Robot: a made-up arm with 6 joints. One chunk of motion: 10 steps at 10 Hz.
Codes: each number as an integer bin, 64 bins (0 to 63) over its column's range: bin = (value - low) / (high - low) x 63, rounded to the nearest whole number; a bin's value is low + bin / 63 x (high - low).
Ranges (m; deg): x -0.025..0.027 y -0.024..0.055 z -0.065..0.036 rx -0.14..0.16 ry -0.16..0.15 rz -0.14..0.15
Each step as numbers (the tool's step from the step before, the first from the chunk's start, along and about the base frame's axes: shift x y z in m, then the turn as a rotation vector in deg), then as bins.
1 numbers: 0.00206 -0.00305 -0.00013 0.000 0.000 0.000
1 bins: 33 17 40 29 33 30
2 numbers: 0.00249 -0.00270 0.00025 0.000 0.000 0.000
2 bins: 33 17 41 29 33 30
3 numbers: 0.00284 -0.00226 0.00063 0.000 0.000 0.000
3 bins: 34 17 41 29 33 30
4 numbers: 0.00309 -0.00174 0.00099 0.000 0.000 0.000
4 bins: 34 18 41 29 33 30
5 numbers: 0.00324 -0.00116 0.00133 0.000 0.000 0.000
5 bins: 34 18 41 29 33 30
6 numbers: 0.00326 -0.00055 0.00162 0.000 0.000 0.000
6 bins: 34 19 42 29 33 30
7 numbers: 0.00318 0.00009 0.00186 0.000 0.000 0.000
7 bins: 34 19 42 29 33 30
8 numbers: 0.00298 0.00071 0.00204 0.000 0.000 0.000
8 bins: 34 20 42 29 33 30
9 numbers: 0.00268 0.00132 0.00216 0.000 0.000 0.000
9 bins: 34 20 42 29 33 30
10 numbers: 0.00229 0.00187 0.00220 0.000 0.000 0.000
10 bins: 33 21 42 29 33 30
